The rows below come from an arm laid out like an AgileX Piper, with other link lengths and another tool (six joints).
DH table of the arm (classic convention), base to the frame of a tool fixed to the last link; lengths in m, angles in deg. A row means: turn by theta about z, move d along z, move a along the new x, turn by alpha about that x. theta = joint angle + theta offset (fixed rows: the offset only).
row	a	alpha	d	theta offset
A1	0	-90	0.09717	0
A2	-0.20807	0	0	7.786
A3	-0.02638	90	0	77.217
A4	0	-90	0.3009	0
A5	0	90	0	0
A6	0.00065	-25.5	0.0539	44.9
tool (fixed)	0	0	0.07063	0
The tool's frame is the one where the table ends.
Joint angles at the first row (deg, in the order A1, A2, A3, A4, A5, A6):
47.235 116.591 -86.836 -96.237 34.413 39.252
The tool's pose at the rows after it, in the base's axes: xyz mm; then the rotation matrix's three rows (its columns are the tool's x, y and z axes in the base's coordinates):
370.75 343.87 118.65; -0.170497 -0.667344 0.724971; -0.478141 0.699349 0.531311; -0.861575 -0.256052 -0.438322
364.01 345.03 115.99; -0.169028 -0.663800 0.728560; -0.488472 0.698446 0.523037; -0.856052 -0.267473 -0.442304
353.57 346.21 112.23; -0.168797 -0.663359 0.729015; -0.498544 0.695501 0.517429; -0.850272 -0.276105 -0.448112
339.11 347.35 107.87; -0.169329 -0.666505 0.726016; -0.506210 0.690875 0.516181; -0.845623 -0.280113 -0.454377
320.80 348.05 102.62; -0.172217 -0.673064 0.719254; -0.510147 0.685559 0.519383; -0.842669 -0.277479 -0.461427
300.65 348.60 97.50; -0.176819 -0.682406 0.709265; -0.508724 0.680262 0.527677; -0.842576 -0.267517 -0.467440
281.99 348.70 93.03; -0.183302 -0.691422 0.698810; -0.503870 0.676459 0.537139; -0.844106 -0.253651 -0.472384
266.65 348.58 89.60; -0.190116 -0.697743 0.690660; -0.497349 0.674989 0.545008; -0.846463 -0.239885 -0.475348
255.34 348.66 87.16; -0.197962 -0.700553 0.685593; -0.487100 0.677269 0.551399; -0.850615 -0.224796 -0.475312
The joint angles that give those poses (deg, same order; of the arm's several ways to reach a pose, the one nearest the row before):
47.846 116.421 -86.336 -96.472 35.592 39.249
48.809 115.836 -85.014 -96.794 36.959 39.549
50.134 114.743 -82.813 -97.171 38.439 40.256
51.871 113.082 -79.739 -97.540 39.995 41.446
54.020 110.930 -75.874 -97.758 41.596 43.132
56.422 108.606 -71.848 -97.703 43.066 45.100
58.712 106.517 -68.303 -97.353 44.314 46.947
60.686 104.879 -65.556 -96.855 45.398 48.506
62.225 103.790 -63.686 -96.336 46.280 49.954

